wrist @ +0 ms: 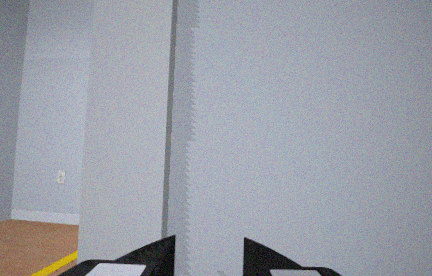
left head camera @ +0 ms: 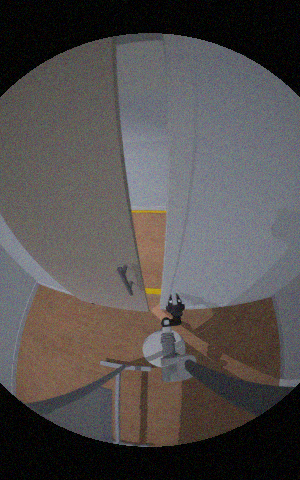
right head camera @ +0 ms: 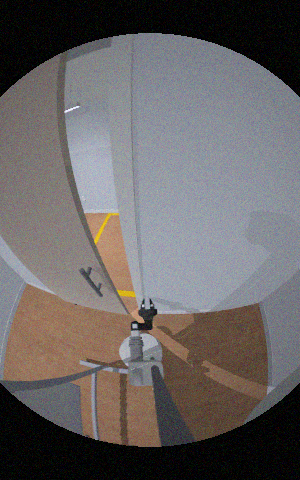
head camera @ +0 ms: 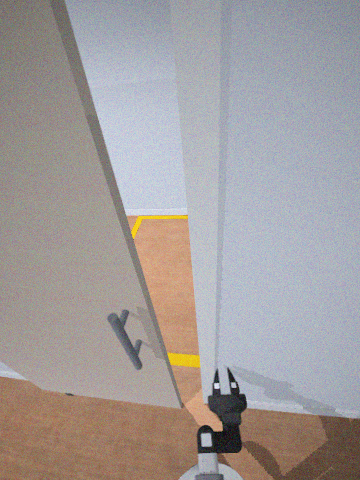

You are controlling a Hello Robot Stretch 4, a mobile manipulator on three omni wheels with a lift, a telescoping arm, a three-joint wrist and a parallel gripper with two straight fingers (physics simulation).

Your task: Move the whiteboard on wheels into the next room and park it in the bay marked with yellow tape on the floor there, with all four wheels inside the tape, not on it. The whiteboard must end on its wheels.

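Frame: origin at the robot's base, x ahead, y left, z up, level; millimetres.
Seen in the pictures: gripper, fingertip midpoint: [wrist: 209, 258] [left head camera: 173, 293] [right head camera: 146, 297] [head camera: 222, 368].
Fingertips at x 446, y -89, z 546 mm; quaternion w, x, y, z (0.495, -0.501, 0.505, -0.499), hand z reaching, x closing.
Offsets run from my fingertips to a thing's top centre. "spot": to the spot under its first point.
My gripper [head camera: 223, 370] [left head camera: 174, 297] [right head camera: 146, 301] [wrist: 209, 258] is open and empty, in front of the wall just right of the doorway. Yellow tape [head camera: 184, 360] [left head camera: 153, 291] [right head camera: 126, 293] [wrist: 57, 263] shows on the floor beyond the gap. Part of the bay is hidden by the door and wall. Light metal bars @[spot: dx -1043, dy +505, dz -231 mm] [left head camera: 118, 405] [right head camera: 94, 405] lie low behind the arm, at the bottom of both side head views. They may belong to the whiteboard's stand; I cannot tell. The whiteboard's board and wheels cannot be made out clearly.
A large beige door [head camera: 60, 225] [left head camera: 65, 175] [right head camera: 35, 150] with a dark handle @[spot: dx -62, dy +289, dz +395 mm] [head camera: 126, 342] [left head camera: 126, 281] [right head camera: 91, 283] covers the left of the doorway, leaving a narrow gap. The door jamb [head camera: 197, 200] [wrist: 125, 125] and wall [head camera: 290, 200] [wrist: 310, 125] stand close on the right.
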